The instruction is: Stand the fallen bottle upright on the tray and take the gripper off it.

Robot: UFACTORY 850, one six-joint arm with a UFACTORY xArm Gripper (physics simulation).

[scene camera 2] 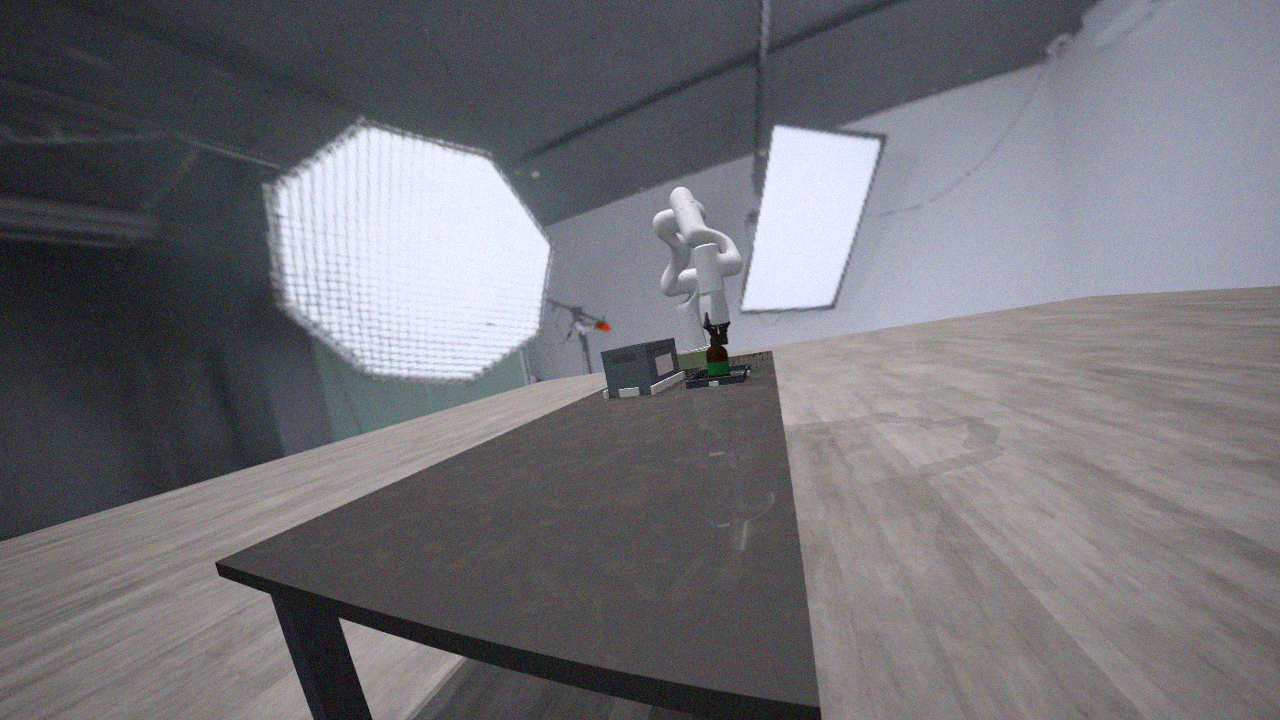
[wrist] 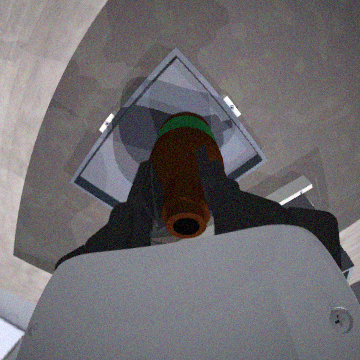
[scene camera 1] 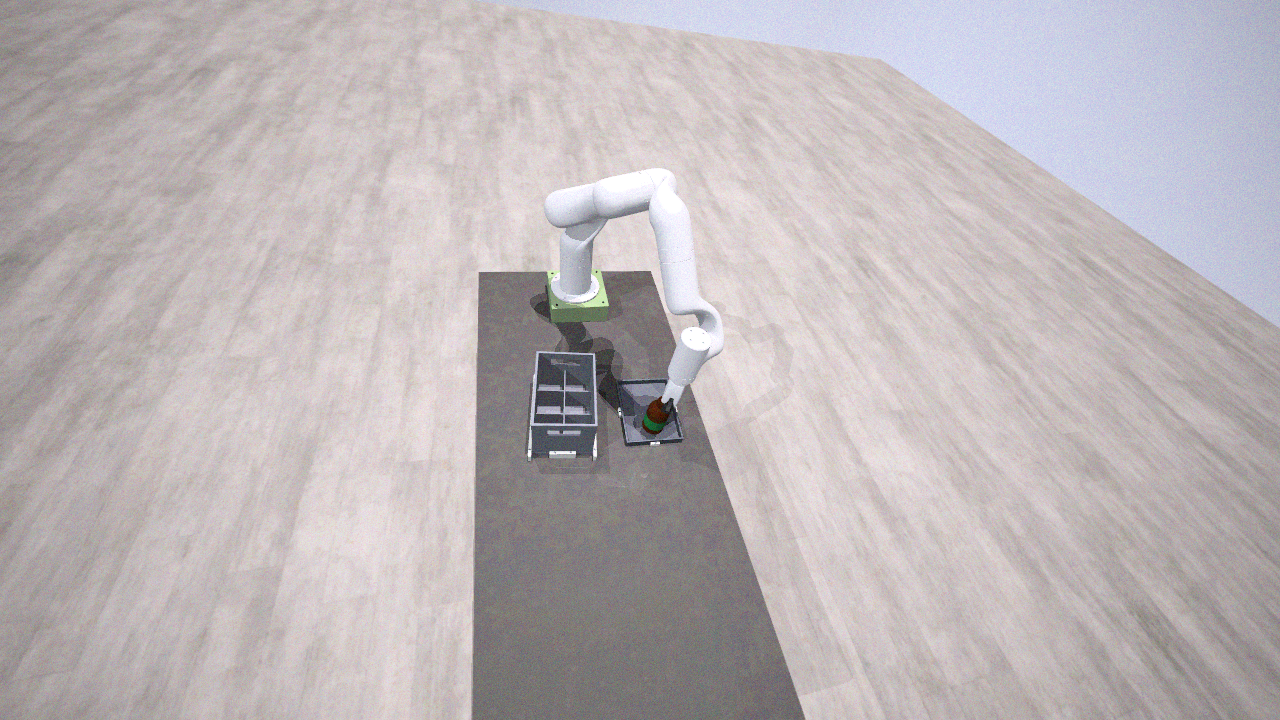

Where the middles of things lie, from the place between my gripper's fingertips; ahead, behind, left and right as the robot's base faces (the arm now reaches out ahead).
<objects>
Now: the brown bottle (wrist: pixel 184 210) 1 cm behind my hand, 2 cm to the right of it and 4 cm below it.
</objects>
